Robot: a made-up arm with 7 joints.
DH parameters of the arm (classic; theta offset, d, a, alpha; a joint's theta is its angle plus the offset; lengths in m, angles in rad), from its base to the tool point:
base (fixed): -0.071 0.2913 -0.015 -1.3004
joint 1: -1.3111 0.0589 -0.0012 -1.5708
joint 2: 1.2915 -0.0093 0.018 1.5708
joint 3: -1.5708 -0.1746 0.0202 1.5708
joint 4: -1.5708 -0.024 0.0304 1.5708
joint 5: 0 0.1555 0.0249 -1.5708
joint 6: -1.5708 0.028 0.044 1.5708
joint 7: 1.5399 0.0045 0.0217 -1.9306
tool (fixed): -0.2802 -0.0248 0 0
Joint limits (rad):
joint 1: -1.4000..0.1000
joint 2: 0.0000..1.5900
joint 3: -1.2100..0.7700
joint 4: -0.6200..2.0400
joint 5: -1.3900..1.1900
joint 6: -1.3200..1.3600
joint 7: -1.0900..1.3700
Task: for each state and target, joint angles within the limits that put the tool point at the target. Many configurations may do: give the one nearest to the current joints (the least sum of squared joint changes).
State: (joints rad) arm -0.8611 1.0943 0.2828 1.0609 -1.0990 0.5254 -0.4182
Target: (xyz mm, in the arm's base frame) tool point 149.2 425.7 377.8
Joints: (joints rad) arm -1.0512 1.5900 0.4941 0.8366 -0.9852 0.3517 -0.3995
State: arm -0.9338 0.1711 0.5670 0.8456 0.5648 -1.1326 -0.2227
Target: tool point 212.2 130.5 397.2
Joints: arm -1.4000 0.6226 0.4778 0.2627 0.6586 -0.9235 -0.2639
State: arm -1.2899 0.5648 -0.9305 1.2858 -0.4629 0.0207 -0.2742
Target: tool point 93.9 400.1 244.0
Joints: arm -1.1072 1.0352 -0.9963 2.0400 -0.6226 -0.6330 0.0672
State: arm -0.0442 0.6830 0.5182 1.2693 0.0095 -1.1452 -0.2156
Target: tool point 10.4 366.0 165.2
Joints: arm -0.1253 1.0716 0.5490 1.2019 -0.0078 -1.0587 -0.2088
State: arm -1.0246 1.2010 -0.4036 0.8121 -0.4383 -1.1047 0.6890
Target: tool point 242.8 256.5 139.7
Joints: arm -0.9703 0.7619 -0.4757 1.0173 -0.6314 -0.6949 0.5850
